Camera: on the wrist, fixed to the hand. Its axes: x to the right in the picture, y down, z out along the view.
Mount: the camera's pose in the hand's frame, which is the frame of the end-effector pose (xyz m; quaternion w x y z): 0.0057 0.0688 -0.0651 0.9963 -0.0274 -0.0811 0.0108
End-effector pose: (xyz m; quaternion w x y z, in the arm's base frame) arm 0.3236 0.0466 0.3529 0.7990 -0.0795 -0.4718 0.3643
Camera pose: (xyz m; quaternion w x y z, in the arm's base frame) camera 0.3432 0.1141 0.2892 0.7516 -0.0766 -0.5440 0.3651
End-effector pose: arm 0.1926 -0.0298 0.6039 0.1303 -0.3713 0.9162 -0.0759
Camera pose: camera 0.1240 0.0180 0.6488 0.1948 -0.3697 0.9083 -0.0190
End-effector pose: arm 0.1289 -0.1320 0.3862 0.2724 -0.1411 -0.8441 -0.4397
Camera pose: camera 0.1790 -0.1459 0.4656 0.2038 -0.1928 -0.8495 -0.4468
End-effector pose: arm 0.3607 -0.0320 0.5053 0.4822 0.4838 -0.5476 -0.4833
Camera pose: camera 0.4208 -0.0373 0.5786 0.4545 0.4237 -0.5766 -0.5305
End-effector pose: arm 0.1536 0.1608 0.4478 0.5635 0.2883 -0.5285 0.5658
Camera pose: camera 0.1052 0.2361 0.4163 0.5203 0.3119 -0.5908 0.5319
